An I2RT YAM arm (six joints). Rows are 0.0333 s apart.
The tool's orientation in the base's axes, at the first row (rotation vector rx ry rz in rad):
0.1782 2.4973 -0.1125
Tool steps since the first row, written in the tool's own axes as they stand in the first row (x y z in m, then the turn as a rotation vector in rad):
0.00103 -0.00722 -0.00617 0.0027 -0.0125 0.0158
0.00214 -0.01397 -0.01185 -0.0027 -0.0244 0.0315
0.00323 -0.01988 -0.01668 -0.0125 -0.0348 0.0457
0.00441 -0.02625 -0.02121 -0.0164 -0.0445 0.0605
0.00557 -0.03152 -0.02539 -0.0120 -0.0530 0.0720
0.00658 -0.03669 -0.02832 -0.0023 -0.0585 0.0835
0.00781 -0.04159 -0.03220 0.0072 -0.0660 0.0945
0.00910 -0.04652 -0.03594 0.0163 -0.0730 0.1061
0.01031 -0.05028 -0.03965 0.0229 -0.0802 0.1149
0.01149 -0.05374 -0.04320 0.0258 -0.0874 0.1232
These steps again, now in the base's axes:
-0.00555 -0.00627 0.00461 0.0052 -0.0140 -0.0138
-0.01080 -0.01212 0.00875 0.0168 -0.0282 -0.0227
-0.01541 -0.01725 0.01220 0.0313 -0.0412 -0.0278
-0.01999 -0.02286 0.01537 0.0416 -0.0530 -0.0370
-0.02417 -0.02743 0.01823 0.0435 -0.0624 -0.0485
-0.02749 -0.03207 0.02017 0.0417 -0.0683 -0.0633
-0.03150 -0.03631 0.02274 0.0394 -0.0760 -0.0775
-0.03548 -0.04059 0.02515 0.0379 -0.0835 -0.0919
-0.03919 -0.04372 0.02755 0.0367 -0.0910 -0.1026
-0.04275 -0.04658 0.02982 0.0381 -0.0988 -0.1107

